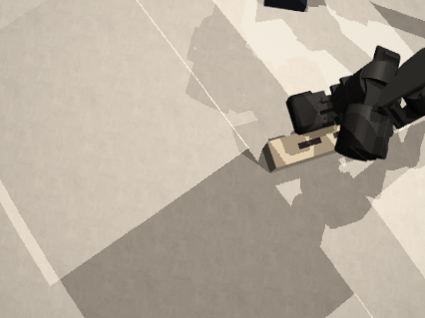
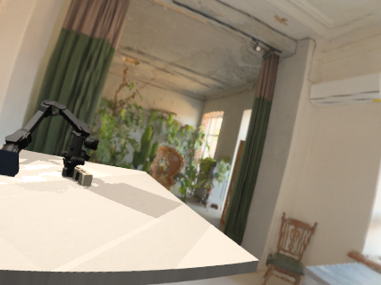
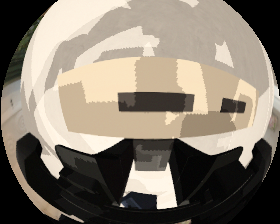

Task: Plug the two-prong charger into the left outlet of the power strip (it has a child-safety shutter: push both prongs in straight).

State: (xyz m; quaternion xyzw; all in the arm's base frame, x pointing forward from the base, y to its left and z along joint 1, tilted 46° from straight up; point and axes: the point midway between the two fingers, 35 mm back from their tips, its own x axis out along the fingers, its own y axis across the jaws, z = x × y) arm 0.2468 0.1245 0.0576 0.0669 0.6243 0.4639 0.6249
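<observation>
My gripper tip is 2 cm short of the black two-prong charger, 1 cm to the right of it and 1 cm below it.
</observation>
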